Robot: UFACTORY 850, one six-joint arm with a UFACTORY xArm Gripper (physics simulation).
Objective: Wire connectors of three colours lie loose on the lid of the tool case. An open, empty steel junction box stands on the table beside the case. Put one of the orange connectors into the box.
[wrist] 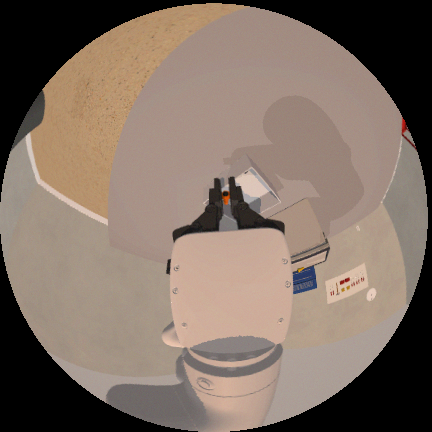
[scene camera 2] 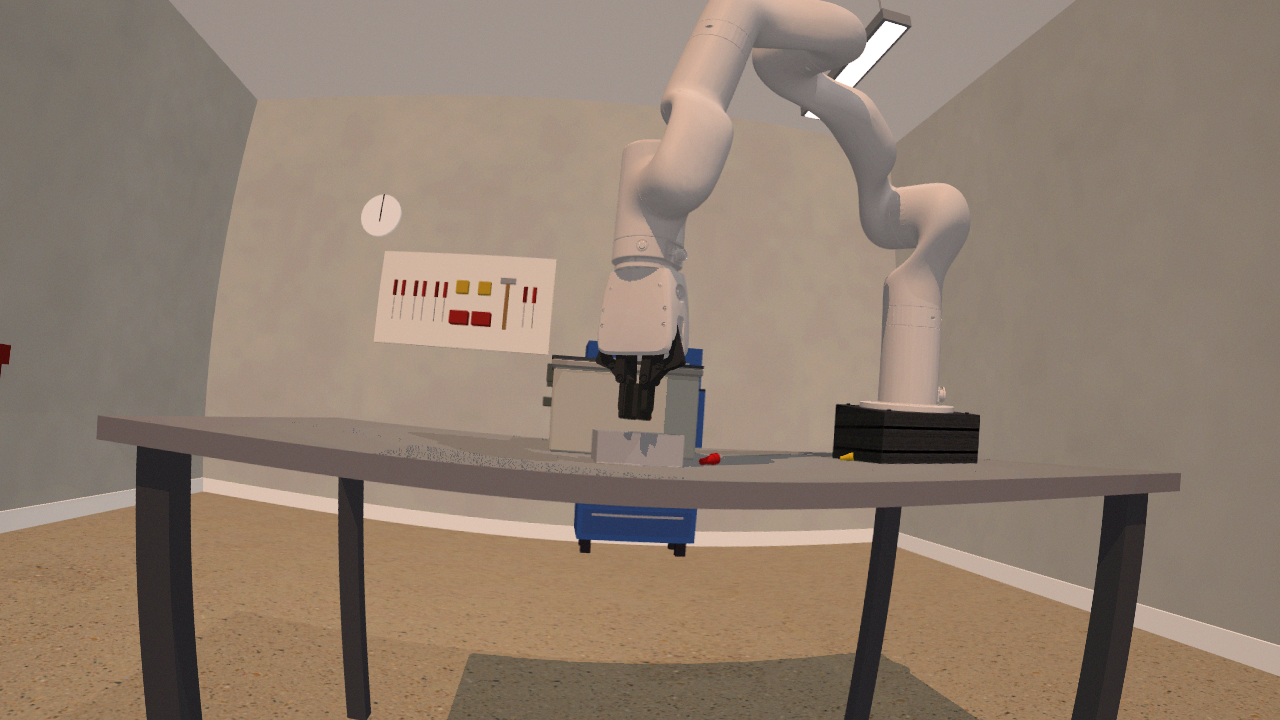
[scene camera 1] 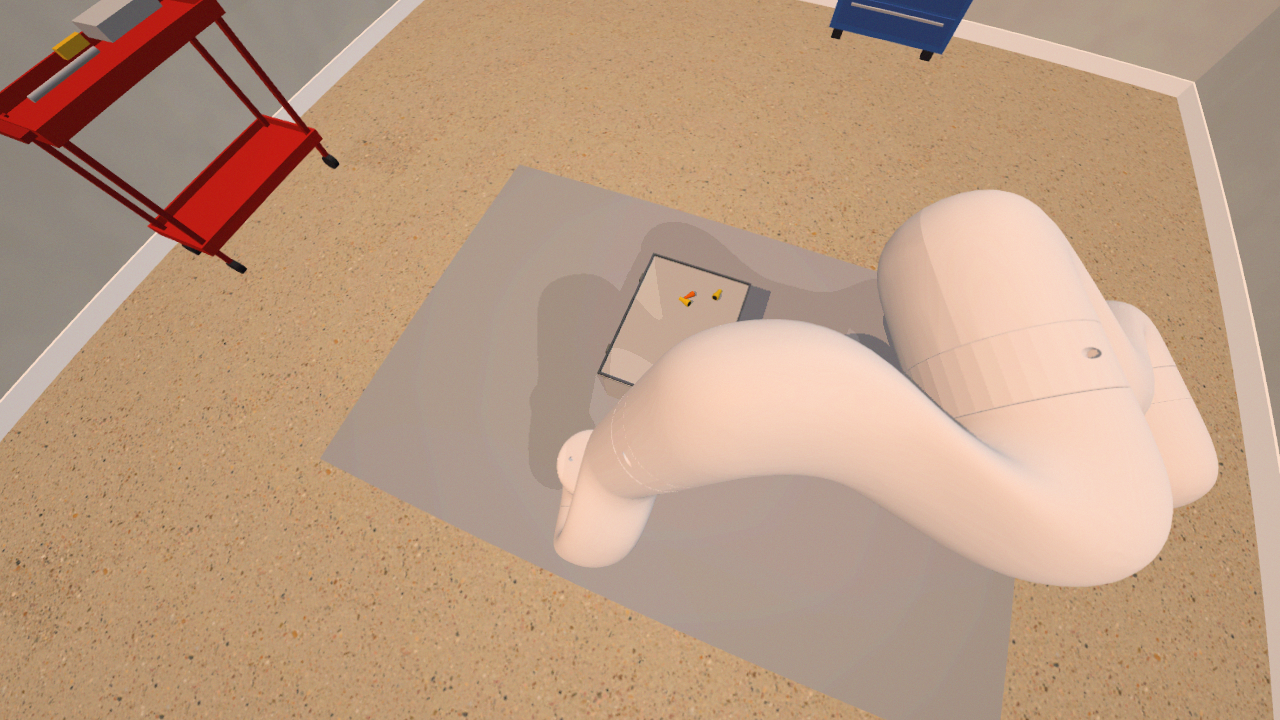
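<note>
My gripper (scene camera 2: 634, 417) (wrist: 224, 184) is shut on an orange connector (wrist: 226, 198), which shows between the fingers in the wrist view. The gripper points down, with its fingertips a little above the open steel junction box (scene camera 2: 637, 449) (wrist: 266, 206). In the wrist view the fingers hide part of the box; in scene camera 1 the arm hides the box and the gripper. The tool case (scene camera 1: 639, 335) (scene camera 2: 572, 407) (wrist: 302, 222) stands beside the box. On its lid lie another orange connector (scene camera 1: 689, 295), touching or close to a yellow one (scene camera 1: 685, 302), and a second yellow connector (scene camera 1: 716, 294).
A red connector (scene camera 2: 709, 459) lies on the table (scene camera 1: 429, 394) (scene camera 2: 295, 447), right of the box in scene camera 2. A yellow connector (scene camera 2: 846, 456) lies by the black robot base (scene camera 2: 930, 436). A red cart (scene camera 1: 241, 183) and a blue cabinet (scene camera 1: 904, 22) (scene camera 2: 635, 522) stand away from the table.
</note>
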